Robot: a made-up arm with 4 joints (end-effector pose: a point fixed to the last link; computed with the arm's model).
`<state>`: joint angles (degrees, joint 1 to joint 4).
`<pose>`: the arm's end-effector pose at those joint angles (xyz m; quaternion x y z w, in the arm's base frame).
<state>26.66 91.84 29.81 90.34</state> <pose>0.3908 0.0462 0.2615 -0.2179 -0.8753 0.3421 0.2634</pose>
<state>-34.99 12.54 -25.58 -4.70</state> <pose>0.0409 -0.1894 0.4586 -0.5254 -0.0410 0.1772 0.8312</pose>
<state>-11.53 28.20 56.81 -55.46</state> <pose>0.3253 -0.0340 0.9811 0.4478 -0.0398 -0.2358 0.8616</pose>
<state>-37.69 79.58 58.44 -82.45</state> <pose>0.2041 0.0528 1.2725 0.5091 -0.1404 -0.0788 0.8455</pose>
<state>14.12 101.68 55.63 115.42</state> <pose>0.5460 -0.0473 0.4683 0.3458 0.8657 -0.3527 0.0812</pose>
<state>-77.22 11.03 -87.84 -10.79</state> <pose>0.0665 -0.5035 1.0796 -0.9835 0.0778 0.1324 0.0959</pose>
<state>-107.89 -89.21 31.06 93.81</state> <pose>-0.1744 0.5770 1.1062 -0.2461 0.6495 0.0151 0.7193</pose>
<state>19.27 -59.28 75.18 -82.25</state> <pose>0.3720 -0.1323 0.2267 0.1486 0.6048 -0.6210 0.4759</pose>
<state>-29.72 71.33 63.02 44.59</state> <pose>-0.0310 -0.1268 0.5831 0.1773 -0.6208 0.6100 0.4594</pose>
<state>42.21 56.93 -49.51 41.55</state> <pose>0.1203 0.2011 0.1480 -0.1623 -0.3694 0.2340 0.8846</pose>
